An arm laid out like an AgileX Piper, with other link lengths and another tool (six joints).
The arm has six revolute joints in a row. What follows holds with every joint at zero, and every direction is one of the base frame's.
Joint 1 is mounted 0.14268 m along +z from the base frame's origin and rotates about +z.
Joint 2 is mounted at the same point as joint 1 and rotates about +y.
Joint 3 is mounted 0.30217 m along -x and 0.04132 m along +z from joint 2 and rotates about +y.
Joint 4 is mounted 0.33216 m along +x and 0.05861 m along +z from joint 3 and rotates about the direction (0.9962, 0, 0.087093).
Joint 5 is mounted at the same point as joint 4 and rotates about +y.
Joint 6 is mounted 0.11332 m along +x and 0.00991 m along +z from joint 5 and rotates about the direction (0.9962, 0, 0.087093).
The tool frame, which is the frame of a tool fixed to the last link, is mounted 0.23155 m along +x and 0.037 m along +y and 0.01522 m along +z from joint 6; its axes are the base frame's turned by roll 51.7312, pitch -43.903 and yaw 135.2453 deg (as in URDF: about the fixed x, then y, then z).
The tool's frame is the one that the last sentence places.
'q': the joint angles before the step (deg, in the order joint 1, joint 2, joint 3, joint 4, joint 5, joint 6). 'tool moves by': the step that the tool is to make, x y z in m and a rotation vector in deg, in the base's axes. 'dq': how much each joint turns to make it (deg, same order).
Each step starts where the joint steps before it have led.
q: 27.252, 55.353, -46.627, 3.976, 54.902, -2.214
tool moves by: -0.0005, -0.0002, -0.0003, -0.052, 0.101, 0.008
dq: 0.008, 0.012, -0.015, -0.005, 0.116, 0.009
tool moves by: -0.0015, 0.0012, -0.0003, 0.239, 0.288, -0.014
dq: 0.005, -0.010, 0.040, 0.341, 0.116, 0.006
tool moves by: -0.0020, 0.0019, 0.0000, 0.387, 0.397, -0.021
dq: -0.013, -0.005, 0.006, 0.534, 0.176, -0.015
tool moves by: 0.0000, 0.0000, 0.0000, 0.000, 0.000, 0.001
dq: -0.001, 0.000, 0.000, 0.001, 0.000, -0.002
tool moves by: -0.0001, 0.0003, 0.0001, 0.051, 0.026, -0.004
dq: 0.008, 0.009, -0.012, 0.052, 0.002, 0.011
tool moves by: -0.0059, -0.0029, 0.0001, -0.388, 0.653, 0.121
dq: 0.001, -0.510, -0.109, -0.053, 1.382, 0.000
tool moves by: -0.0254, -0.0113, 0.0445, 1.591, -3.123, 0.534
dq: 0.008, -8.450, -1.350, -0.004, 6.318, 0.008
